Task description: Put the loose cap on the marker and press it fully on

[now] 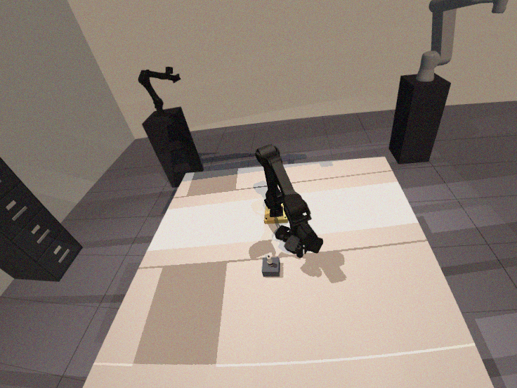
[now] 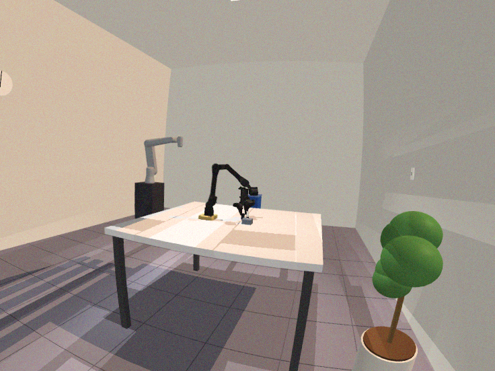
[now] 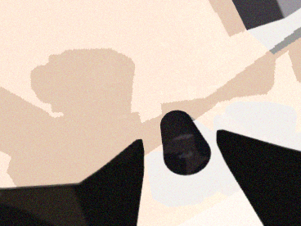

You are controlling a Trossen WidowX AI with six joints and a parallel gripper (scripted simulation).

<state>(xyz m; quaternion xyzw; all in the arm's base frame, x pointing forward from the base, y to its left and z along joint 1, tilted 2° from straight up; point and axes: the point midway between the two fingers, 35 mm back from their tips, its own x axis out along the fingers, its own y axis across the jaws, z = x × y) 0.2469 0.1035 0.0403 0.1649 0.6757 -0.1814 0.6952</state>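
The marker cap lies 1 cm below my gripper tip. Also, from my gripper tip: holder block 6 cm ahead, 12 cm to the right, 1 cm below.
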